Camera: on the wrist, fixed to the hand. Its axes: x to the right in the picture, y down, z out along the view.
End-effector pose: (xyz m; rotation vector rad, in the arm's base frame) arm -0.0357 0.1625 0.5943 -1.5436 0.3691 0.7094
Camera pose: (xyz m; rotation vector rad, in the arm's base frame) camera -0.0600 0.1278 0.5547 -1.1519 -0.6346 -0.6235
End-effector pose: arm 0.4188 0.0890 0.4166 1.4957 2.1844 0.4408
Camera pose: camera 0.4420 0.1071 0.4666 -0.4337 2.7546 -0.3318
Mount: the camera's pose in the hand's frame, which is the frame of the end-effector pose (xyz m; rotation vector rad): 0.0004 0.0498 -0.0298 0.2725 0.1092 -1.5546
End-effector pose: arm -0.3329 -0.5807 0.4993 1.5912 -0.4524 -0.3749
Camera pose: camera -0.3208 -0.5574 0.5511 1.9473 0.9772 -1.3984
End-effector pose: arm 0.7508 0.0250 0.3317 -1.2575 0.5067 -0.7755
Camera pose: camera 0.7414 0.0111 0.2761 -1.1970 -0.6418 -2.1038
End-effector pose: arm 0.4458 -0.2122 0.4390 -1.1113 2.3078 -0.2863
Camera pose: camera 0.3962 -0.1823 0.4427 -2.4782 0.9180 -1.1484
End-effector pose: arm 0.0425 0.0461 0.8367 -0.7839 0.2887 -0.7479
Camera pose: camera 0.0529 0.0535 0.7801 -0.6005 -0.4210 -2.2305
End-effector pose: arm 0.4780 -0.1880 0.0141 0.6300 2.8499 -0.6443
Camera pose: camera 0.4975 -0.1339 0.0220 1.4119 -2.2536 0.8828
